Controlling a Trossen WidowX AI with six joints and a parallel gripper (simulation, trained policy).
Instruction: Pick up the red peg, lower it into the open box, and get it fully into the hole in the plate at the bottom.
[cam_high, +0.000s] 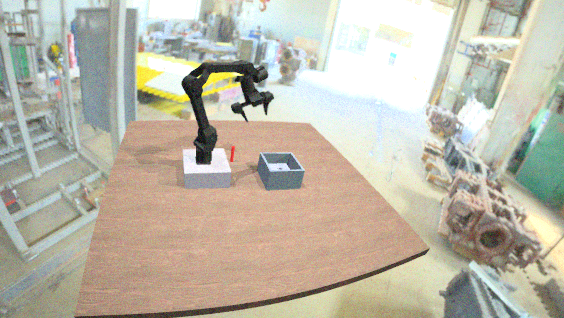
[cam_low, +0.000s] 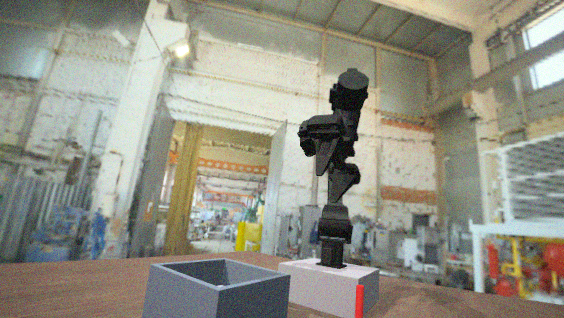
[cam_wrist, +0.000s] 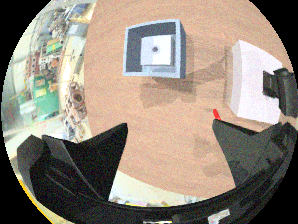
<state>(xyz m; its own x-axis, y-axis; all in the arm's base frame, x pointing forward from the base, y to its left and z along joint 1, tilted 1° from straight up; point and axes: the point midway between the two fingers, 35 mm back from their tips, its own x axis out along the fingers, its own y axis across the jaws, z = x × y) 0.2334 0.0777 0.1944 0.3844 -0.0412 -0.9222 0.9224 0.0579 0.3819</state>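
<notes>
Right now my gripper tip is 210 mm above the red peg, 80 mm past it and 40 mm to the right of it. From my gripper tip the other things lie so: grey box 220 mm below, 130 mm to the right, 100 mm ahead.
</notes>
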